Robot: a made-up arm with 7 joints.
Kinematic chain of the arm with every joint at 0, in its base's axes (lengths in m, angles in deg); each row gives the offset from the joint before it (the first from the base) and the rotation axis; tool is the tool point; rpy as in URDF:
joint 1: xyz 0 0 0 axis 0.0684 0.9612 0.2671
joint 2: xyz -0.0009 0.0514 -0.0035 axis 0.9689 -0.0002 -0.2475
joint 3: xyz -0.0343 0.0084 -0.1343 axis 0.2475 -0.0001 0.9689
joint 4: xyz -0.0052 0 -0.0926 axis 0.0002 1 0
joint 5: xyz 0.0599 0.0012 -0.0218 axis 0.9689 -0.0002 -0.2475
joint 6: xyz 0.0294 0 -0.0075 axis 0.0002 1 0
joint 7: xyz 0.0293 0 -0.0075 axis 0.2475 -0.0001 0.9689
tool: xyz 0 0 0 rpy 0 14.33 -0.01
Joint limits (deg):
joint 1: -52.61..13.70
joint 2: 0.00..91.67
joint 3: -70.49..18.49
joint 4: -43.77..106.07
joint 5: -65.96..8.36
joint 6: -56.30..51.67
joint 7: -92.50..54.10
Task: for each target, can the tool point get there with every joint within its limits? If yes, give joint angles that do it. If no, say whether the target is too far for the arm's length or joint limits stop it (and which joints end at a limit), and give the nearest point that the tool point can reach.
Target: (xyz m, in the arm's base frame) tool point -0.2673 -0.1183 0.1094
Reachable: no: joint limits stop it (at a limit: joint 1, joint 2, joint 3, joint 4, joint 5, joint 6) | nearest point -0.0584 -0.0509 -0.1573 | short by 0.345 m
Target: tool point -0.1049 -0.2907 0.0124
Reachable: no: joint limits stop it (at a limit: joint 1, joint 2, joint 3, joint 5) | nearest point -0.0545 -0.0517 -0.1568 | short by 0.297 m
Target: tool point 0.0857 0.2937 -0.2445
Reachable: yes | joints -21.18 50.14 -36.84 71.70 -60.06 24.17 -11.30
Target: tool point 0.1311 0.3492 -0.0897
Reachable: yes | joints -18.69 77.44 -11.45 40.41 -41.85 31.00 -11.43
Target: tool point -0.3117 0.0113 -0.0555
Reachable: no: joint limits stop it (at a limit: joint 1, joint 2, joint 4, joint 6) | nearest point -0.1941 0.0493 -0.2749 | short by 0.252 m
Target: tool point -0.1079 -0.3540 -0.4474
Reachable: no: too far | nearest point -0.0688 -0.0591 -0.2891 | short by 0.337 m
